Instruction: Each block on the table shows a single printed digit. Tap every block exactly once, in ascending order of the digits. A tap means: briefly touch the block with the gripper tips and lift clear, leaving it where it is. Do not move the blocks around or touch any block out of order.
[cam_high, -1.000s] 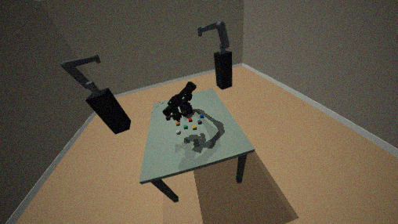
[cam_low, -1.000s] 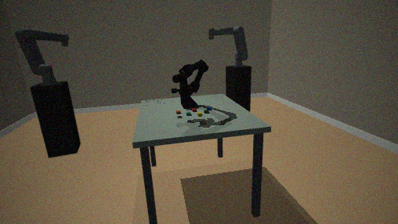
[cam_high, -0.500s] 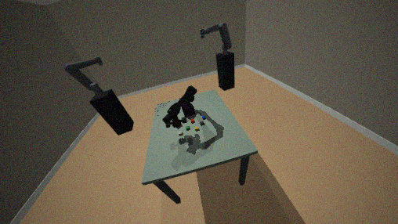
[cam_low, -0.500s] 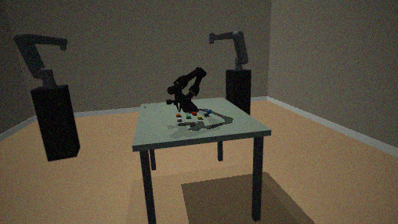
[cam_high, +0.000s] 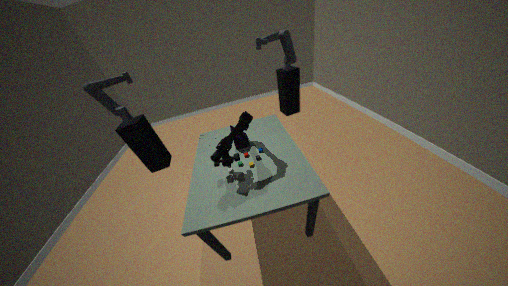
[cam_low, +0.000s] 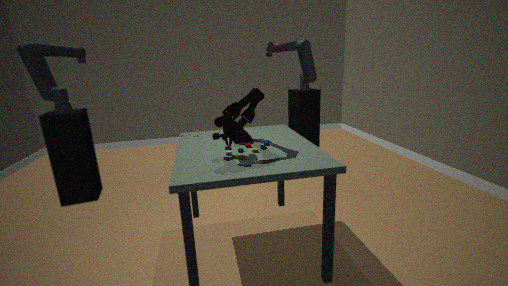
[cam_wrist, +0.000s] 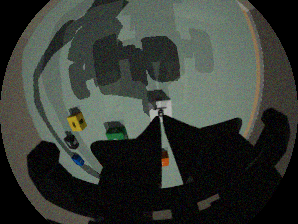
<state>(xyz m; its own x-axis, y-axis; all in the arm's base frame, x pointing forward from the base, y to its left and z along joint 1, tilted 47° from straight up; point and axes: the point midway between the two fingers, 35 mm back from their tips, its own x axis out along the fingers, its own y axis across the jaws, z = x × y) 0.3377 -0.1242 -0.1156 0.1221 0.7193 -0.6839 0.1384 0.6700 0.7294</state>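
Now: the white block 30 mm below my gripper tip. Round my gripper tip: yellow block 20 mm ahead, 160 mm to the left, 30 mm below; then green block 30 mm behind, 80 mm to the left, 30 mm below; then orange block 120 mm behind, 20 mm to the left, 30 mm below.
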